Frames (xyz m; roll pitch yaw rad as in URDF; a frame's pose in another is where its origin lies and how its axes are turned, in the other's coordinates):
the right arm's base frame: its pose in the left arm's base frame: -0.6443 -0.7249 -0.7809 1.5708 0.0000 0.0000
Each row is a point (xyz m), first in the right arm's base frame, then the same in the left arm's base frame.
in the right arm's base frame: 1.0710 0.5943 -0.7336
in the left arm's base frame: 0.4267 0.0087 -0.1866
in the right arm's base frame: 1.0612 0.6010 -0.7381
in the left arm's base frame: 0.4169 0.0132 -0.1799
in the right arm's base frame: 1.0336 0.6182 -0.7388
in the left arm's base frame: 0.3893 0.0139 -0.1627
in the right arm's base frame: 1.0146 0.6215 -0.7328
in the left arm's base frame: 0.3703 0.0079 -0.1594
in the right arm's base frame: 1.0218 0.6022 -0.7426
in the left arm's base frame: 0.3775 0.0177 -0.1787
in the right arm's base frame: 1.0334 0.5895 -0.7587
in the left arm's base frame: 0.3891 0.0338 -0.1914
